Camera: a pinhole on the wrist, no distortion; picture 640 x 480 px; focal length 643.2 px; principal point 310.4 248.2 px. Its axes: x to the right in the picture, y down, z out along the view. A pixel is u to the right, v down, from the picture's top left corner.
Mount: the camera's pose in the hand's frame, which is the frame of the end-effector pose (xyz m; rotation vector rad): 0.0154 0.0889 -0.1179 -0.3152 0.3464 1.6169
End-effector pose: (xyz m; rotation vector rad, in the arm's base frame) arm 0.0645 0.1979 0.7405 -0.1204 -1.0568 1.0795
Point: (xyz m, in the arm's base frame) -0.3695 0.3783 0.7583
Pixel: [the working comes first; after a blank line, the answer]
In the camera's frame: 0.0928 -0.1123 0.4637

439 92
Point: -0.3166 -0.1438 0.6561
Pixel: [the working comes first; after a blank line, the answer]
In the camera's frame: -0.1432 0.3674 0.4611

outside the picture
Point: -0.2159 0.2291 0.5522
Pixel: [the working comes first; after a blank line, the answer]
In the camera's frame: 0.1186 0.1227 0.2835

outside the picture
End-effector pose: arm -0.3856 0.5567 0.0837 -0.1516 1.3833 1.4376
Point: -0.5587 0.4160 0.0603
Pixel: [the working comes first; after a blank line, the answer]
In the camera's frame: 0.0254 0.0073 -0.0915

behind the camera
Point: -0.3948 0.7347 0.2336
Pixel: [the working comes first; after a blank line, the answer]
In the camera's frame: -0.0652 0.0205 0.2959

169 293
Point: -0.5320 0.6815 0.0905
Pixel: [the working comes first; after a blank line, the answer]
In the camera's frame: -0.0135 -0.1105 0.1466

outside the picture
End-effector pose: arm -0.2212 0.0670 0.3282 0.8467 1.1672 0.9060
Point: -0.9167 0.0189 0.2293
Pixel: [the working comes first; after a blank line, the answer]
In the camera's frame: 0.1524 0.1113 -0.5687

behind the camera
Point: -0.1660 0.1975 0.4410
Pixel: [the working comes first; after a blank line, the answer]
In the camera's frame: -0.0265 -0.0664 0.1907

221 24
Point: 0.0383 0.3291 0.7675
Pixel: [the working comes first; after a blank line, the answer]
In the camera's frame: 0.1612 -0.1050 0.5498

499 125
